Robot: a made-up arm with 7 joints.
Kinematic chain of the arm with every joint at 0, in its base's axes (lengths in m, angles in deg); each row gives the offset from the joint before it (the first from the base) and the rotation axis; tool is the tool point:
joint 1: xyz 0 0 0 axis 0 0.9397 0.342
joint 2: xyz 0 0 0 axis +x
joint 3: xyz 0 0 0 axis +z
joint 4: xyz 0.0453 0 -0.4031 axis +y
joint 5: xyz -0.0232 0 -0.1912 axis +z
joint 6: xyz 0 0 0 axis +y
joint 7: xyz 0 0 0 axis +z
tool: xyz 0 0 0
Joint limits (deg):
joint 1: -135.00..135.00
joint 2: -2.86..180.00
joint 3: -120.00..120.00
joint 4: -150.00..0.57
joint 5: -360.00..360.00
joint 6: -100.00..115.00
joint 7: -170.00..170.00
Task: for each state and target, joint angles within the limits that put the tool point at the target. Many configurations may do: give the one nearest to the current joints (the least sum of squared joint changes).
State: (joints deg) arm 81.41 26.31 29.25 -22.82 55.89 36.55 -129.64
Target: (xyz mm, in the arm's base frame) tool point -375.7 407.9 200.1
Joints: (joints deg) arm 112.08 61.76 43.98 -34.27 55.89 36.55 -129.64
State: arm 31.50 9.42 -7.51 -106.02 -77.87 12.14 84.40
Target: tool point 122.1 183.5 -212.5
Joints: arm 10.26 37.08 8.82 -147.00 -77.87 12.14 84.40
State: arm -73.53 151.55 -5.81 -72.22 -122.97 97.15 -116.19
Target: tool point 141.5 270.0 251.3
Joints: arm -54.76 121.29 -26.31 -120.28 -122.97 97.15 -116.19
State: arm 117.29 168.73 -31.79 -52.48 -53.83 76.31 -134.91
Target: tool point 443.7 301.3 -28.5
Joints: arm 82.70 180.00 -31.18 -69.57 -53.83 76.31 -134.91
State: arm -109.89 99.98 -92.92 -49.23 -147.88 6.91 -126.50
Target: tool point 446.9 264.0 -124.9
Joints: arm -72.18 66.10 -106.18 -71.08 -147.88 6.91 -126.50
